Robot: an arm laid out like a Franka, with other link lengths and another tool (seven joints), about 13 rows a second.
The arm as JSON. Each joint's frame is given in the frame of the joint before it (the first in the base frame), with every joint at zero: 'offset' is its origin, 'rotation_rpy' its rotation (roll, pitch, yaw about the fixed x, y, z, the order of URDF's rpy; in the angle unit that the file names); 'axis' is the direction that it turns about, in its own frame. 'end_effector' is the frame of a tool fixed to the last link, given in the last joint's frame.
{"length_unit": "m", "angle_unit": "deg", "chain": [
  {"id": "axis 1", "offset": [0.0, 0.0, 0.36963], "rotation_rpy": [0.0, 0.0, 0.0], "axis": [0.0, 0.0, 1.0]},
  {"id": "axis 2", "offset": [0.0, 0.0, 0.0], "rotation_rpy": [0.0, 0.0, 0.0], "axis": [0.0, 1.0, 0.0]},
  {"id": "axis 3", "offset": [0.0, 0.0, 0.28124], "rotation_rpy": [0.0, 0.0, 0.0], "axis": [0.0, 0.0, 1.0]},
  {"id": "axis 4", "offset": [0.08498, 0.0, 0.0], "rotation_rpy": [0.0, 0.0, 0.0], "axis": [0.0, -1.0, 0.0]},
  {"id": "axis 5", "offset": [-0.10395, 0.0, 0.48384], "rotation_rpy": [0.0, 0.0, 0.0], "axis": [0.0, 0.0, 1.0]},
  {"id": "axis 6", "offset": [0.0, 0.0, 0.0], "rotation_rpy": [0.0, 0.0, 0.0], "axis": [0.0, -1.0, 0.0]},
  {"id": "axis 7", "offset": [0.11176, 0.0, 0.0], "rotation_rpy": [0.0, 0.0, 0.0], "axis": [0.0, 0.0, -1.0]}
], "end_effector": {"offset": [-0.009, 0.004, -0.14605], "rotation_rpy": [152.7, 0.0, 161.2]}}
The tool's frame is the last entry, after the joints.
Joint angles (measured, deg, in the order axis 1, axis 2, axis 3, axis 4, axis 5, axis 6, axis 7), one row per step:
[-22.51 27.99 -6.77 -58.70 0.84 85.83 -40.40]
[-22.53 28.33 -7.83 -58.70 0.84 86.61 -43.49]
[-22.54 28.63 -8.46 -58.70 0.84 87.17 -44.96]
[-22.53 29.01 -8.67 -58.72 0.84 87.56 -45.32]
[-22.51 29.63 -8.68 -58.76 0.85 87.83 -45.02]
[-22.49 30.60 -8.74 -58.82 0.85 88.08 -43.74]
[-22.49 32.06 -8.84 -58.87 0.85 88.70 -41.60]
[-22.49 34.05 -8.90 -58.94 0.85 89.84 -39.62]
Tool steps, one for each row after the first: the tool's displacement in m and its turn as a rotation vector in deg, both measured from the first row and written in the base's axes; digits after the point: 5 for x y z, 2 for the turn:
[-0.00279 -0.01185 -0.00256 -0.62 -0.07 2.17]
[-0.00400 -0.01901 -0.00520 -1.02 -0.09 3.10]
[-0.00304 -0.02180 -0.00974 -1.14 0.00 3.31]
[-0.00055 -0.02267 -0.01818 -1.01 0.35 3.04]
[0.00247 -0.02417 -0.03169 -0.79 1.04 1.75]
[0.00700 -0.02698 -0.05132 -0.65 1.84 -0.43]
[0.01349 -0.03032 -0.07790 -0.57 2.70 -2.38]

